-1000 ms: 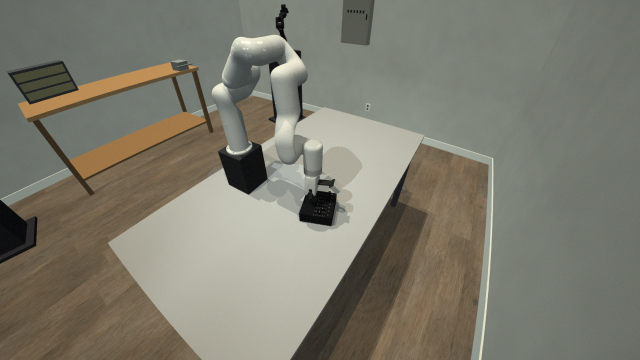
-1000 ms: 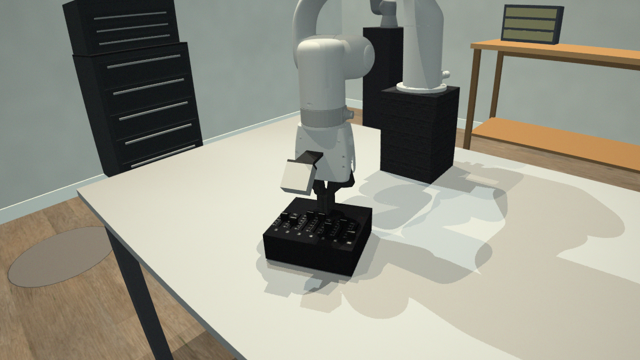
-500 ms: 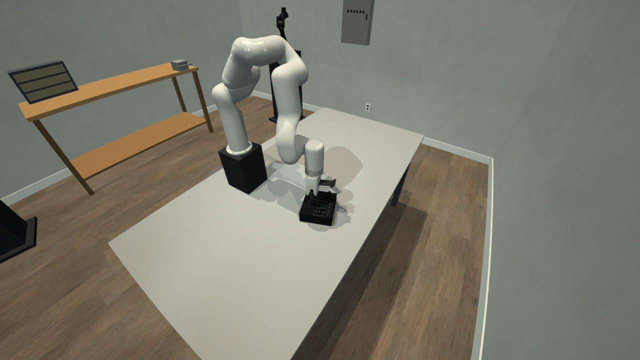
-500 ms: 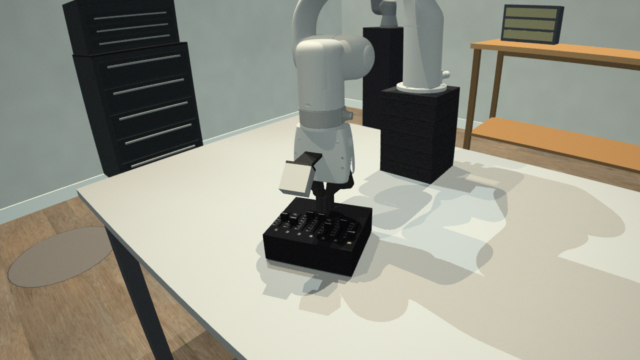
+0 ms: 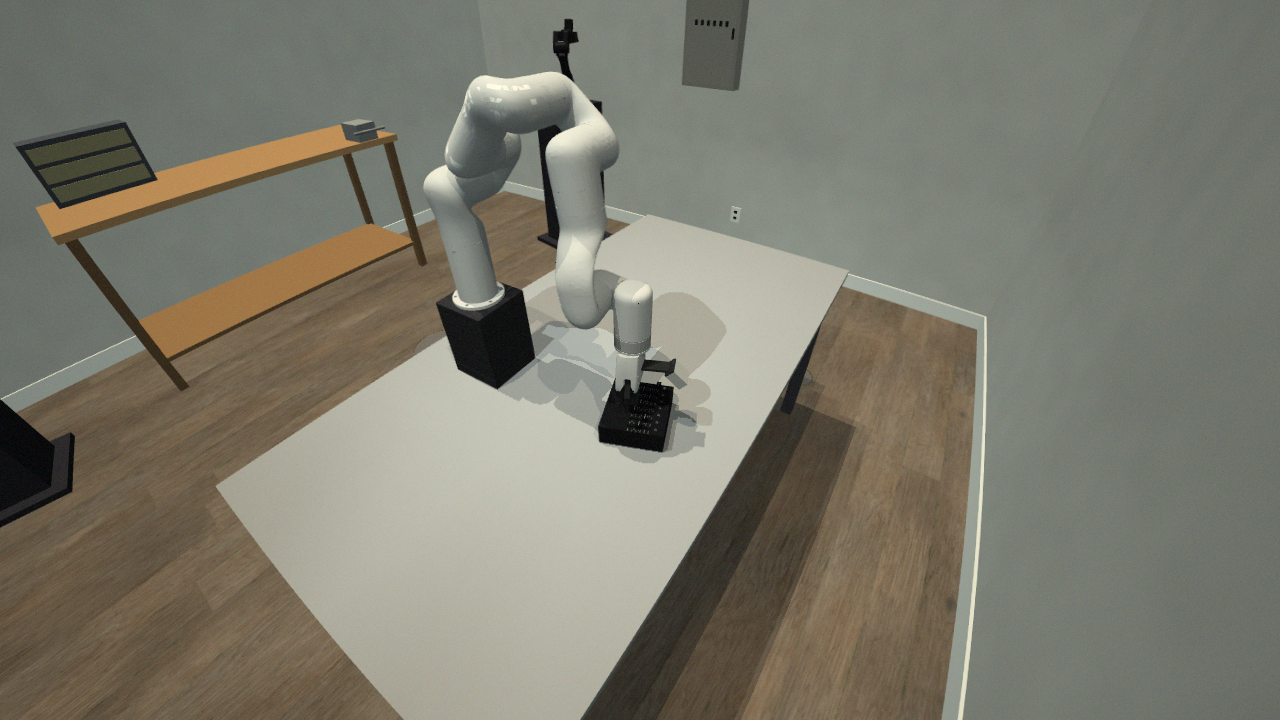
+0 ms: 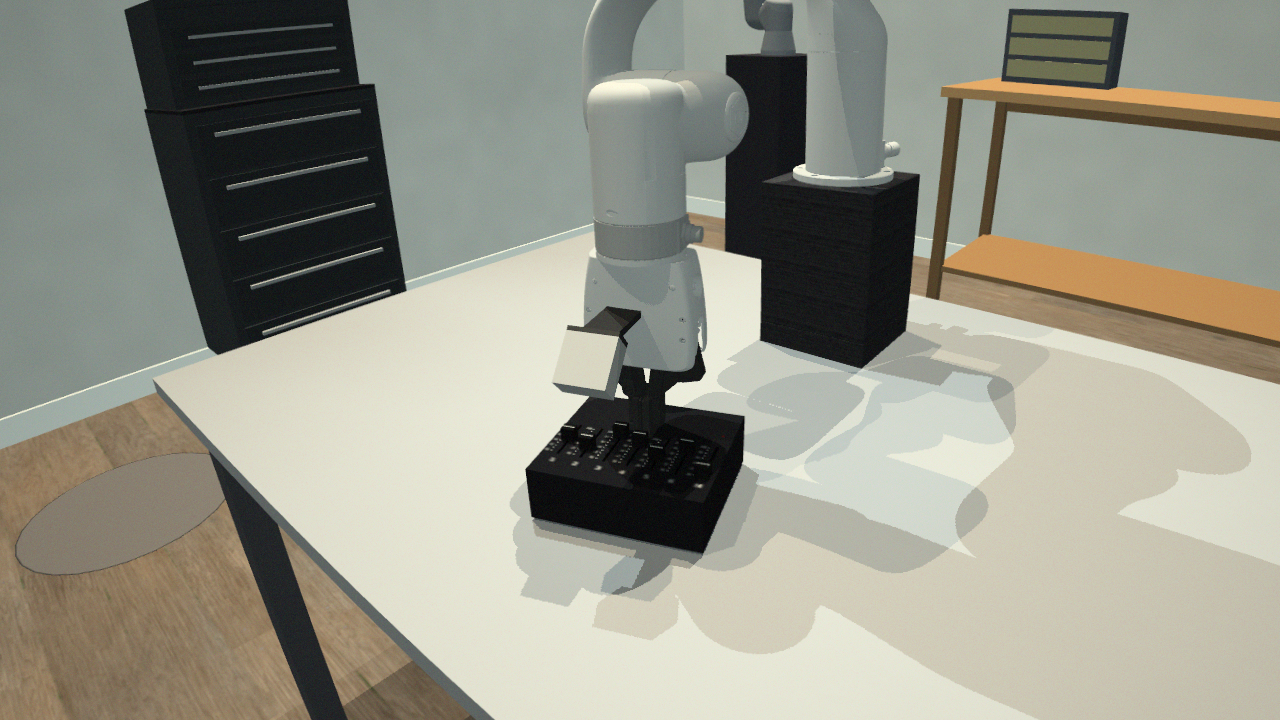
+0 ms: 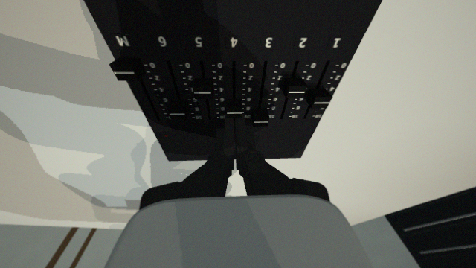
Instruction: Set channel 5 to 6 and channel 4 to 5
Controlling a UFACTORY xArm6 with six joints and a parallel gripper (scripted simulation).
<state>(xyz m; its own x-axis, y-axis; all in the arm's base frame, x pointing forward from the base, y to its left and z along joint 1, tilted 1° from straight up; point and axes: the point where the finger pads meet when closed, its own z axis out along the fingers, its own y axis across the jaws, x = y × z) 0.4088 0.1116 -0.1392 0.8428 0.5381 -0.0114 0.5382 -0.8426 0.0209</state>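
My hand is 2 cm short of the channel 3 fader cap, 1 cm to the left of it and 1 cm above it. From my hand the other things lie so: channel 5 fader cap (4 cm to the left, 2 cm ahead, 1 cm below); channel 4 cap (2 cm ahead, 1 cm to the left, 1 cm below); channel 6 fader cap (5 cm to the left, 1 cm below, 1 cm behind).
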